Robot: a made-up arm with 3 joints. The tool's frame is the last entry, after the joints. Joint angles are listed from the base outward.
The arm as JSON. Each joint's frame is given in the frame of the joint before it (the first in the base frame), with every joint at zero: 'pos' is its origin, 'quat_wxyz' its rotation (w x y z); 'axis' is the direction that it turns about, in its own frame. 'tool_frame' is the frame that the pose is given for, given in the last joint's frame.
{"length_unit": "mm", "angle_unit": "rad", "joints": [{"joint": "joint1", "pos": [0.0, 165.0, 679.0], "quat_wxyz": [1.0, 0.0, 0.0, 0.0], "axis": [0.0, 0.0, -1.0]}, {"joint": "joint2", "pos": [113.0, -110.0, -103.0], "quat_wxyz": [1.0, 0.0, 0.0, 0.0], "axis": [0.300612, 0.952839, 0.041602]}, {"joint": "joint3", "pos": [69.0, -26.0, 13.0], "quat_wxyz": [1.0, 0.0, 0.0, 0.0], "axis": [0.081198, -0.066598, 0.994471]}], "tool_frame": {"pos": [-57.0, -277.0, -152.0], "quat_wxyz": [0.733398, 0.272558, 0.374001, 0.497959]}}
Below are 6 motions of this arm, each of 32 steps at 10 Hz.
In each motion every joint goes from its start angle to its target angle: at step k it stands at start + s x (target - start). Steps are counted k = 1, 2, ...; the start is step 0. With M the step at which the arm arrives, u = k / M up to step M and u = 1 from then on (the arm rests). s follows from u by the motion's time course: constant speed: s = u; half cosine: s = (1 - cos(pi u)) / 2; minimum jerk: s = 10 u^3 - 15 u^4 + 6 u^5.
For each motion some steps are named. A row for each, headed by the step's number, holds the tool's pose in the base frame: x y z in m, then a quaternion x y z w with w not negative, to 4 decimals.
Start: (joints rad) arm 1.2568 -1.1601 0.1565
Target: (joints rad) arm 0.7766 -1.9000 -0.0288
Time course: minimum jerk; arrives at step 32
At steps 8, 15, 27, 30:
8: -0.3381 -0.1660 0.6548 -0.1656 0.1367 -0.0629 0.9746
15: -0.2923 -0.1873 0.6765 -0.2858 0.0713 -0.0221 0.9554
27: -0.2211 -0.2096 0.6934 -0.4423 -0.0747 0.0461 0.8926
30: -0.2174 -0.2106 0.6938 -0.4491 -0.0835 0.0496 0.8882

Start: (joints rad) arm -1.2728 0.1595 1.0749
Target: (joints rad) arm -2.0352 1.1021 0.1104
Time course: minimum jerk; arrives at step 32
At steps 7, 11, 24, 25, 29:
7: 0.3770 0.4302 0.3525 0.1291 -0.4442 -0.8576 0.2248
11: 0.3549 0.4096 0.3221 0.0996 -0.5089 -0.8227 0.2328
24: 0.3275 0.3069 0.3573 0.1636 -0.7861 -0.5676 0.1821
25: 0.3282 0.3055 0.3652 0.1738 -0.7951 -0.5537 0.1761
29: 0.3297 0.3042 0.3840 0.1981 -0.8130 -0.5230 0.1621

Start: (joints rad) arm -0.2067 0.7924 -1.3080
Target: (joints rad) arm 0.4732 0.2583 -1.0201
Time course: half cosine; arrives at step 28
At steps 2, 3, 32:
2: -0.0928 -0.0205 0.6466 0.4118 0.5533 -0.1205 0.7140
3: -0.0952 -0.0205 0.6443 0.4154 0.5487 -0.1209 0.7154
32: -0.2107 0.0096 0.5112 0.5110 0.2304 -0.1762 0.8092

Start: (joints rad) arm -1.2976 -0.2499 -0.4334
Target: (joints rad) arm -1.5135 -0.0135 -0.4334
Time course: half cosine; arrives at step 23
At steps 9, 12, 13, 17, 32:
9: 0.3719 0.1179 0.4475 0.0596 0.3907 0.8001 0.4513
12: 0.3712 0.1292 0.4477 0.0500 0.4137 0.8010 0.4298
13: 0.3708 0.1329 0.4478 0.0466 0.4213 0.8011 0.4225
17: 0.3695 0.1461 0.4485 0.0336 0.4478 0.8005 0.3969
32: 0.3684 0.1547 0.4492 0.0242 0.4650 0.7993 0.3799

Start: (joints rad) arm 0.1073 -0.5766 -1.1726
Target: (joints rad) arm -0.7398 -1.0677 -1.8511
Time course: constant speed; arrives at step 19
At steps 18, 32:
18: 0.1142 0.1727 0.3329 0.5078 -0.2177 0.2001 0.8092
32: 0.1158 0.1900 0.3335 0.5239 -0.2200 0.2082 0.7961

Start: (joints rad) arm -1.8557 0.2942 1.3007
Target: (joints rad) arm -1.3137 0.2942 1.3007
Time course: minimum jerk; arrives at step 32
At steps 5, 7, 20, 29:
5: 0.1158 0.5899 0.3290 0.2380 -0.3559 -0.7061 0.5640
7: 0.1258 0.5871 0.3290 0.2338 -0.3587 -0.7127 0.5556
20: 0.2640 0.5175 0.3290 0.1672 -0.3942 -0.7992 0.4218
29: 0.3123 0.4756 0.3290 0.1382 -0.4053 -0.8277 0.3627

